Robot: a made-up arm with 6 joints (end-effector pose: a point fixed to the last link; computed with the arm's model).
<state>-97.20 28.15 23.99 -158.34 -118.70 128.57</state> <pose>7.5 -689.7 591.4 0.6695 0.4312 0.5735 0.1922</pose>
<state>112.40 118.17 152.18 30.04 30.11 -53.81</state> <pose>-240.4 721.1 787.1 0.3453 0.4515 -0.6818 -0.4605</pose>
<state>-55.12 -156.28 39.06 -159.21 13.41 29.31</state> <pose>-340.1 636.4 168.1 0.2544 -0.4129 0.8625 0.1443</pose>
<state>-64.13 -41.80 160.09 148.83 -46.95 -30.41</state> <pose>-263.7 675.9 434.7 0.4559 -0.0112 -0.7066 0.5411</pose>
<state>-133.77 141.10 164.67 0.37 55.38 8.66</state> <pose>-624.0 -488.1 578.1 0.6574 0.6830 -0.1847 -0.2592</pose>
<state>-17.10 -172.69 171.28 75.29 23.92 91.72</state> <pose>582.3 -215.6 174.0 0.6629 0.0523 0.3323 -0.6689</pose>
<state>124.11 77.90 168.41 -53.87 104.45 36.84</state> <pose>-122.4 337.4 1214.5 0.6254 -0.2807 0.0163 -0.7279</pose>
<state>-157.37 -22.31 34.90 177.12 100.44 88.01</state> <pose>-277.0 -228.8 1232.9 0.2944 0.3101 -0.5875 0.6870</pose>
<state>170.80 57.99 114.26 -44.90 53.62 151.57</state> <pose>-655.2 224.9 1117.6 0.1235 0.1096 0.8360 0.5234</pose>
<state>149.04 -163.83 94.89 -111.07 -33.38 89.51</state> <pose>191.3 -193.6 -290.2 0.0932 0.2743 -0.5941 0.7504</pose>
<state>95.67 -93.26 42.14 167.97 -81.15 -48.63</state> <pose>-43.3 -635.9 915.8 0.2300 -0.8093 0.0474 -0.5384</pose>
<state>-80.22 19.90 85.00 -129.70 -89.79 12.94</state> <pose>110.9 -400.3 1218.8 0.0812 -0.2856 -0.9100 -0.2894</pose>
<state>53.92 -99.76 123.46 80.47 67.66 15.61</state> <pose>-406.3 -504.2 -34.0 0.3230 0.4296 -0.7977 0.2734</pose>
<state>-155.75 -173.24 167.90 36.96 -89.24 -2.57</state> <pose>-559.4 -154.2 104.9 0.6521 -0.4348 0.5715 -0.2430</pose>
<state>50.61 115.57 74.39 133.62 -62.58 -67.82</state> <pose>392.5 613.4 39.1 0.4781 0.4908 0.6834 -0.2520</pose>
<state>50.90 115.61 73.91 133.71 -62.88 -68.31</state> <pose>387.0 612.9 34.5 0.4776 0.4894 0.6852 -0.2508</pose>
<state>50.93 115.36 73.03 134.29 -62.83 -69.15</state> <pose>383.4 610.6 29.6 0.4771 0.4856 0.6888 -0.2492</pose>
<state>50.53 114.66 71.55 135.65 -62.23 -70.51</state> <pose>383.0 605.3 24.3 0.4767 0.4781 0.6950 -0.2473</pose>
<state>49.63 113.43 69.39 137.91 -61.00 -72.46</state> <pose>386.2 596.6 19.0 0.4760 0.4662 0.7042 -0.2453</pose>
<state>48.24 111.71 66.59 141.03 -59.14 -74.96</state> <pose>392.4 584.1 13.4 0.4742 0.4499 0.7162 -0.2444</pose>
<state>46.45 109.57 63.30 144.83 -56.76 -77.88</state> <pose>400.8 568.1 8.3 0.4703 0.4301 0.7305 -0.2453</pose>
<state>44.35 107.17 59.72 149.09 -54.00 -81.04</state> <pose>410.4 549.1 3.5 0.4640 0.4080 0.7458 -0.2492</pose>
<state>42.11 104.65 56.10 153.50 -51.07 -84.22</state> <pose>420.1 528.3 -0.1 0.4552 0.3855 0.7608 -0.2559</pose>
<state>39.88 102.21 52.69 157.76 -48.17 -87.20</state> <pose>429.2 507.1 -2.8 0.4448 0.3642 0.7742 -0.2649</pose>
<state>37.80 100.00 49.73 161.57 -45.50 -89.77</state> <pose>437.5 487.2 -4.2 0.4340 0.3460 0.7850 -0.2752</pose>
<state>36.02 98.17 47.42 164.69 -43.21 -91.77</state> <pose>445.0 470.2 -4.2 0.4245 0.3317 0.7928 -0.2851</pose>
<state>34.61 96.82 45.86 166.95 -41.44 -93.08</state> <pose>451.9 457.2 -3.2 0.4174 0.3220 0.7973 -0.2937</pose>
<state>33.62 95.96 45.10 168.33 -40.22 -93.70</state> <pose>458.5 449.1 -0.9 0.4140 0.3168 0.7990 -0.2998</pose>
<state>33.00 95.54 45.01 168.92 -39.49 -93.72</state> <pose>464.9 445.2 2.1 0.4136 0.3153 0.7984 -0.3035</pose>
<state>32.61 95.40 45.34 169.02 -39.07 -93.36</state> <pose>471.1 443.9 5.7 0.4153 0.3162 0.7964 -0.3056</pose>
